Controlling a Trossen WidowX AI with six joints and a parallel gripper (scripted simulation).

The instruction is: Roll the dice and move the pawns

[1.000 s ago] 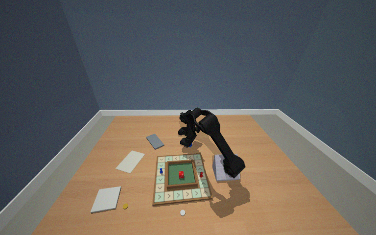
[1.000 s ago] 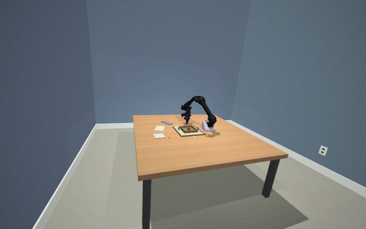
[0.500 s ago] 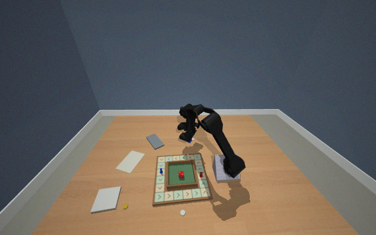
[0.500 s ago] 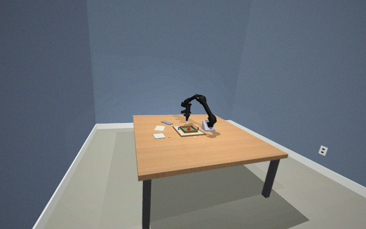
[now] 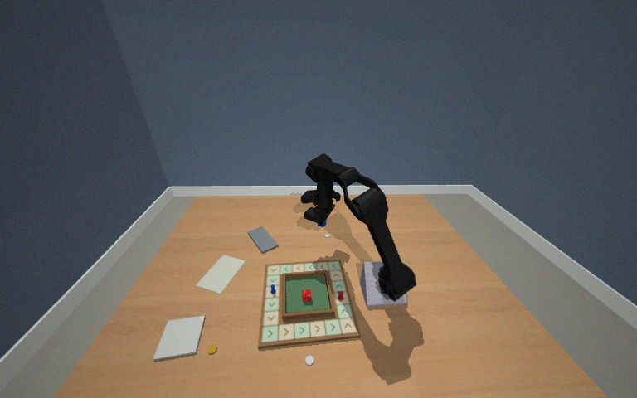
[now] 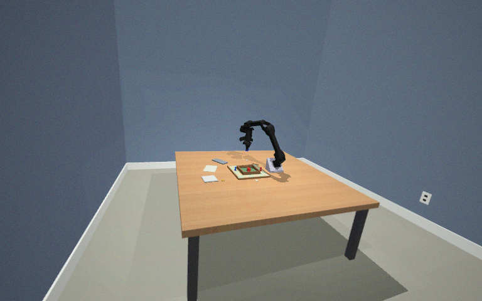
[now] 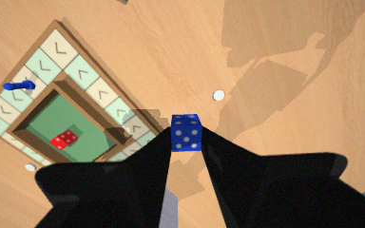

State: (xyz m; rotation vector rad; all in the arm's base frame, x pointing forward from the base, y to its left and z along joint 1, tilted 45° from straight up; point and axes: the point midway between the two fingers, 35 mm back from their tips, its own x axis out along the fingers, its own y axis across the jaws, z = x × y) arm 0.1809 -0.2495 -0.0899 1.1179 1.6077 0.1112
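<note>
Right now my gripper tip is 250 mm to the right of the red pawn, 100 mm above it and 30 mm past it. Also, from my gripper tip: grey card: 240 mm ahead, 130 mm below, 80 mm to the right; then green tray: 220 mm to the left, 120 mm below, 80 mm ahead; then blue pawn: 200 mm to the left, 190 mm ahead, 100 mm below.
</note>
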